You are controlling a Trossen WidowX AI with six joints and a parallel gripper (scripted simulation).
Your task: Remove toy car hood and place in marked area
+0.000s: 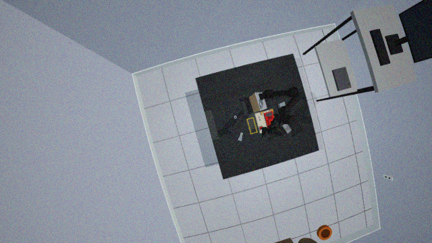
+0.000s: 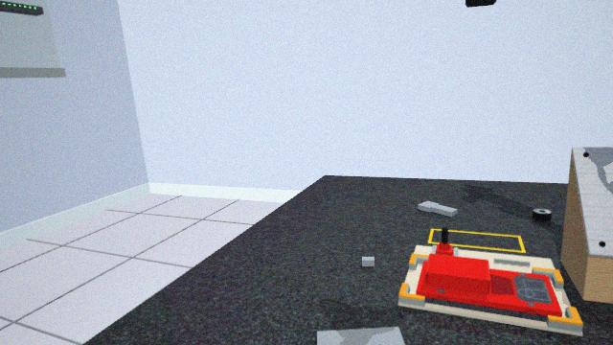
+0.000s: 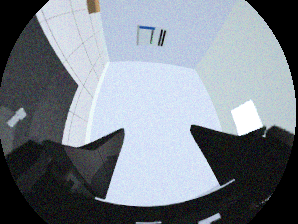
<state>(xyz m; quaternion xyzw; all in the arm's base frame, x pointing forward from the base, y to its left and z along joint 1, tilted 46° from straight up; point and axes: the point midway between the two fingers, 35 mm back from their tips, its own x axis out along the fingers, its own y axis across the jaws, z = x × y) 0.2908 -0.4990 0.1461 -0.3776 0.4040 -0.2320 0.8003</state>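
Now: the hood 56 cm below my gripper tip, 34 cm to the left of it and 1 cm ahead of it. Also, from my gripper tip: black ring: 59 cm below, 21 cm behind, 4 cm to the right.
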